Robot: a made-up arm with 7 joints.
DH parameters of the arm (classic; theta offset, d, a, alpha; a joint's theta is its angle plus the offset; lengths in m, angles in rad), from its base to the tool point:
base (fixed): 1.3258 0 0.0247 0
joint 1: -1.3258 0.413 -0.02 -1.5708
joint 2: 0 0.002 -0.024 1.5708
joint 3: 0 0.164 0.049 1.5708
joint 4: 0 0.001 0.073 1.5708
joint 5: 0 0.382 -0.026 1.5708
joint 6: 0 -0.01 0.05 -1.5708
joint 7: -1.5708 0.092 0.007 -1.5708
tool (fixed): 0 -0.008 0 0
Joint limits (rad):
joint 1: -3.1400..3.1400
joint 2: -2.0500..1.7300
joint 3: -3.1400..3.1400
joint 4: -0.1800..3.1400
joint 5: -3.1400..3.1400
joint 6: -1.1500..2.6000
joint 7: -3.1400..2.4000
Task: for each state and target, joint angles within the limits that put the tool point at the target. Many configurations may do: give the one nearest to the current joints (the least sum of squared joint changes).
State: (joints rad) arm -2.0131 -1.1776 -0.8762 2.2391 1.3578 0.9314 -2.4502
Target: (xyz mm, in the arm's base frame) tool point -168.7 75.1 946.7
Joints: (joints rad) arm -1.9332 -0.9245 -0.5251 1.7904 1.2891 1.1306 -2.4239
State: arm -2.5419 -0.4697 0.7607 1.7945 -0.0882 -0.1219 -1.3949
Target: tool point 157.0 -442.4 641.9
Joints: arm -2.4502 -0.2563 1.0534 1.3924 -0.0886 -0.0200 -1.3861
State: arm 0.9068 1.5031 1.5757 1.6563 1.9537 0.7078 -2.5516
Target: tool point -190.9 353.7 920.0
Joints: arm 0.9604 1.0573 2.2085 1.9206 2.0102 0.8069 -2.5640
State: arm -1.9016 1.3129 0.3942 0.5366 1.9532 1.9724 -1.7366
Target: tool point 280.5 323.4 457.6
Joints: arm -1.1822 1.5441 1.3132 0.5157 1.9841 1.6255 -1.7912
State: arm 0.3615 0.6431 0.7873 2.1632 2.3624 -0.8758 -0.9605
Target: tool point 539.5 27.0 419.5
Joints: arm -0.1861 0.8817 0.3827 2.1980 2.2937 -0.8083 -0.9511
